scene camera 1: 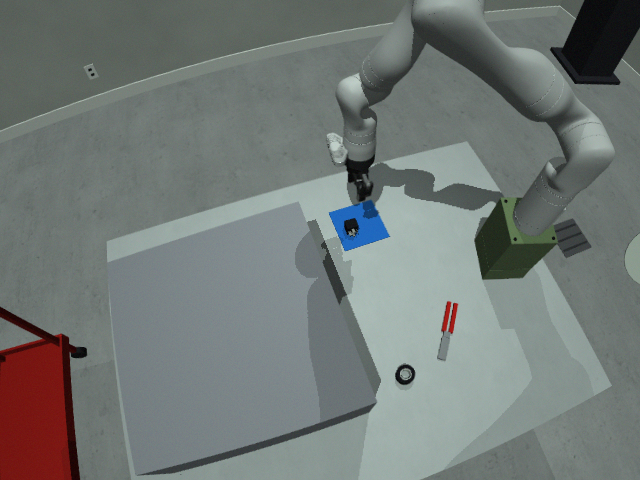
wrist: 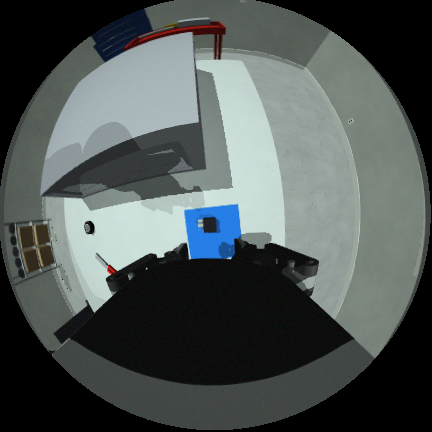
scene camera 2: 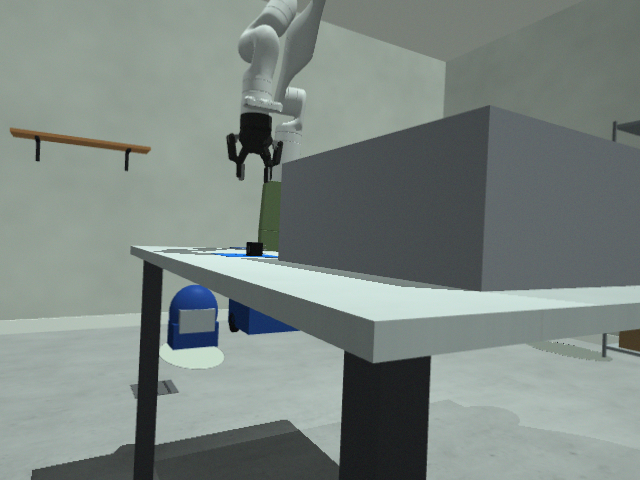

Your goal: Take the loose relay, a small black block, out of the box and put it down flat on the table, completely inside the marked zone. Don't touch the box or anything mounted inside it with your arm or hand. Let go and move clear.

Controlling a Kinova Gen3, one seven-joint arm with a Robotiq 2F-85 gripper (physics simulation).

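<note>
The relay, a small black block with pale metal prongs on one side, lies on the blue zone. Its whole outline is inside the zone's edges, with blue all around it. In the second scene view the blue zone shows as a thin strip under it. My gripper is open and empty. It hangs well above the table, apart from the relay. The grey box stands beside the zone; the gripper is apart from it.
The white table also bears red-handled pliers and a small black-rimmed wheel. The arm's green base block stands at the side. A red cart is beyond the box.
</note>
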